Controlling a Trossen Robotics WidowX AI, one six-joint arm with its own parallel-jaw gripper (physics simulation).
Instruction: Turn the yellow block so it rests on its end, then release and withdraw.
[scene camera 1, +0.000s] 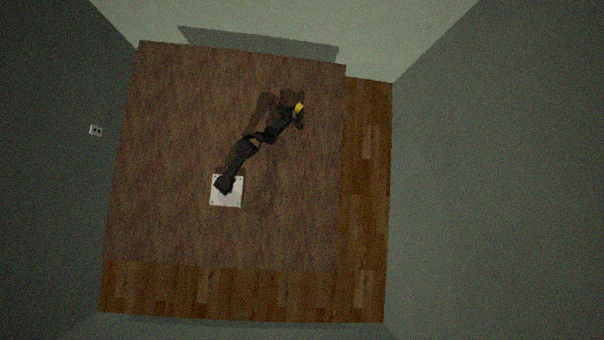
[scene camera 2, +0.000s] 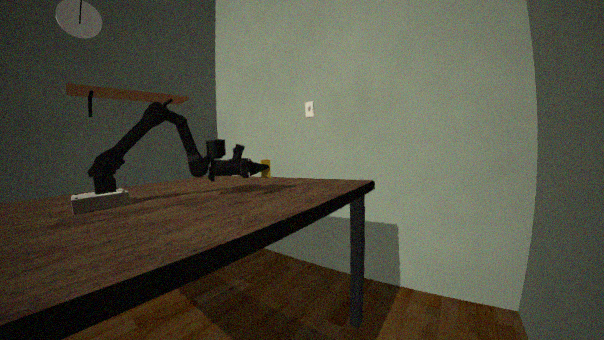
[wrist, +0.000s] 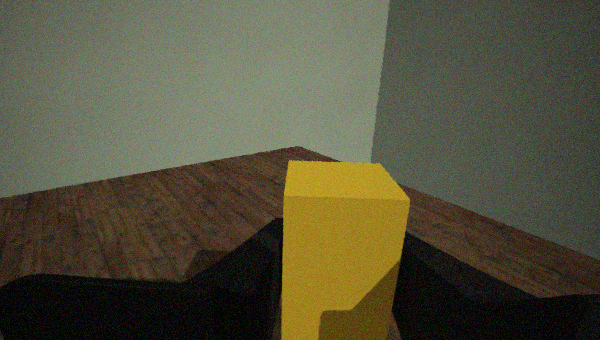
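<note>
The yellow block (scene camera 1: 299, 107) (scene camera 2: 266, 170) (wrist: 340, 240) stands upright with its long side vertical, between the two dark fingers in the wrist view. My gripper (scene camera 1: 298, 110) (scene camera 2: 265, 168) (wrist: 331, 232) is shut on the block, pointing nearly level, with one finger on each side of it. In scene camera 2 the block's lower end shows close to the line of the table top (scene camera 2: 200, 220); I cannot tell whether it touches. Its bottom end is out of frame in the wrist view.
The arm's white base plate (scene camera 1: 235, 199) (scene camera 2: 100, 203) is fixed on the brown table (scene camera 1: 175, 100) (wrist: 150, 215). The table's far corner shows behind the block in the wrist view, with walls beyond. A wooden shelf (scene camera 2: 127, 94) is on the wall behind the arm.
</note>
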